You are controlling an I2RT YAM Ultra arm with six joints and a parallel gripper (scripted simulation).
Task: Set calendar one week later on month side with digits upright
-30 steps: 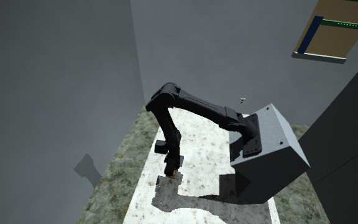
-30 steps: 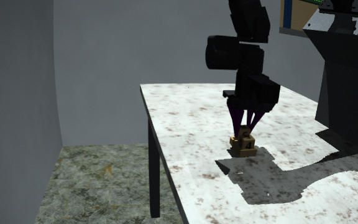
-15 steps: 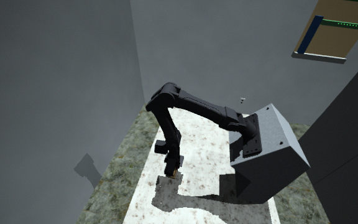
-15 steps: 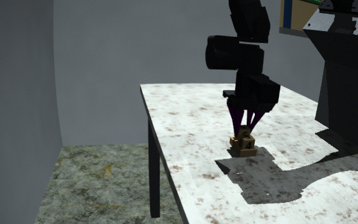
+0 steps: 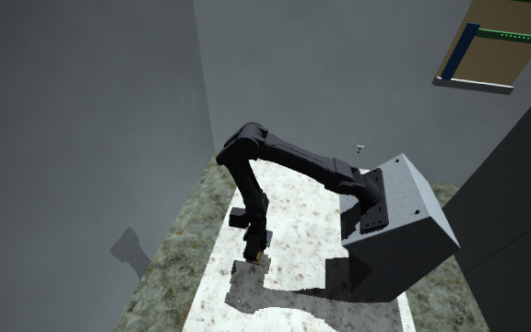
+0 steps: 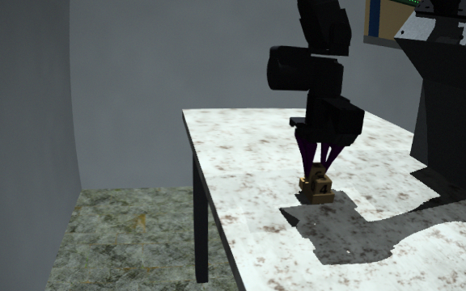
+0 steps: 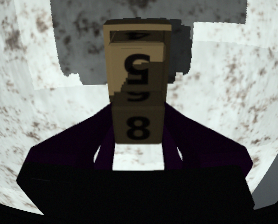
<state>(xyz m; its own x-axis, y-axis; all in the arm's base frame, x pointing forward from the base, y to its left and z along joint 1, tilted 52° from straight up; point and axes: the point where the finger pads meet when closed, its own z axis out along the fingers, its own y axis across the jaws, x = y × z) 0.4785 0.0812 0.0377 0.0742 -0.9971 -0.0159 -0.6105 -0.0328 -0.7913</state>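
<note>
Now: hand right at the wooden digit cube.
</note>
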